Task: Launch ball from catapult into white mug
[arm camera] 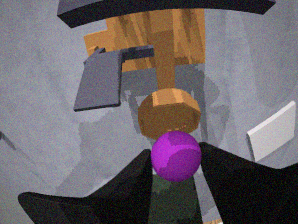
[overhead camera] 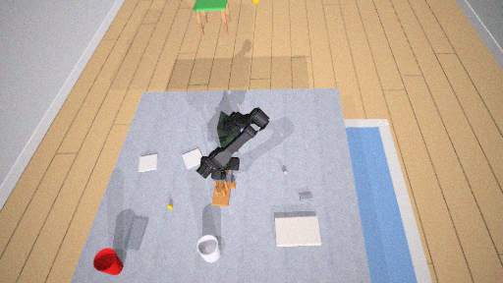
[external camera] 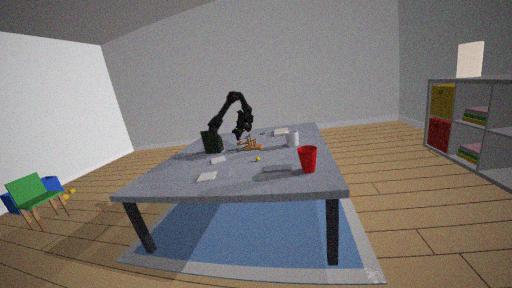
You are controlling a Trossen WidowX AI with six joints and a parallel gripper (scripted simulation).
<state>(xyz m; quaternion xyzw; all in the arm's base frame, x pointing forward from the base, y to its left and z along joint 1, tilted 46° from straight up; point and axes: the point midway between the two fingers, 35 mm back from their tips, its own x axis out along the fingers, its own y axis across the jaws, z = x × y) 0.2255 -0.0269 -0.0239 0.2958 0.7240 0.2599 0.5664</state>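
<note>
Now: the wooden catapult 70 mm ahead of my gripper tip, 30 mm below it and 10 mm to the left of it. The rest, counted from my gripper tip: purple ball (10 mm above); small yellow ball (280 mm to the right, 160 mm ahead, 70 mm below); white mug (400 mm ahead, 60 mm to the right, 50 mm below).
</note>
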